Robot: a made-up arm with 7 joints.
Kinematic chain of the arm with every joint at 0, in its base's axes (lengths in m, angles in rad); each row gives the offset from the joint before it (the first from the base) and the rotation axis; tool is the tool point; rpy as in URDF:
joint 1: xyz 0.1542 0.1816 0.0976 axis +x
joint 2: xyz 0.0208 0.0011 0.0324 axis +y
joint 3: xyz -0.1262 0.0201 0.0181 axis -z
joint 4: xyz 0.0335 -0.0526 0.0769 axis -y
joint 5: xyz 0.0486 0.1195 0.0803 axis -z
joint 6: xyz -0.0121 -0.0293 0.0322 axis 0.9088 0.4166 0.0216
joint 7: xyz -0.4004 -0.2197 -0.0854 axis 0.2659 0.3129 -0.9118
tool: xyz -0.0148 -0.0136 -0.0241 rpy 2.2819 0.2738 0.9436
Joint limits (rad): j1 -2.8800..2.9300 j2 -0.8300..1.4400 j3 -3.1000..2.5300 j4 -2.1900..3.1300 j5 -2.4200..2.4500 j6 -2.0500..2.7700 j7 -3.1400..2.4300
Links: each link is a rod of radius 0.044 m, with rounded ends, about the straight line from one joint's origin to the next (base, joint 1, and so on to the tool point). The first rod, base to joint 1, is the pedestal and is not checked.
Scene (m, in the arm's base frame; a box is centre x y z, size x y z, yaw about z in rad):
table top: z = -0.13
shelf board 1: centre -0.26 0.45 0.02 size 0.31 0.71 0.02 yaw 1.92
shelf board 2: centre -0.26 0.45 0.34 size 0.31 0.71 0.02 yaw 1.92
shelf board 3: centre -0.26 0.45 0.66 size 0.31 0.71 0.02 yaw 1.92
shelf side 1: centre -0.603 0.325 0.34 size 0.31 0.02 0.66 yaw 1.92
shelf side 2: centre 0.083 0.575 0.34 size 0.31 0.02 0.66 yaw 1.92
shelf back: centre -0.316 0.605 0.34 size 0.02 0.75 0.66 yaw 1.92
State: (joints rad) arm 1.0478 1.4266 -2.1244 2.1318 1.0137 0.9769 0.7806
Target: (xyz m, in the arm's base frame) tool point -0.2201 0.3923 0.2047
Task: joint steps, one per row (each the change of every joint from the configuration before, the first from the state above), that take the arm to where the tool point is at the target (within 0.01 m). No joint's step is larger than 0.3 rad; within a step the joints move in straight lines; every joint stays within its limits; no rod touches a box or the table.
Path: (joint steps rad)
1: 0.0049 0.0034 0.0849 -0.1067 -0.2504 -0.0420 0.0216
2: 0.0049 0.0033 0.0848 -0.1067 -0.2503 -0.0420 0.0217
3: 0.0048 0.0033 0.0849 -0.1067 -0.2504 -0.0420 0.0216
4: 0.0049 0.0034 0.0849 -0.1066 -0.2503 -0.0420 0.0217
5: -0.1397 -0.2476 0.0010 0.1295 0.1210 0.0333 -0.0360
6: -0.1397 -0.2476 0.0010 0.1295 0.1209 0.0334 -0.0359
7: -0.1397 -0.2476 0.0010 0.1295 0.1210 0.0333 -0.0360

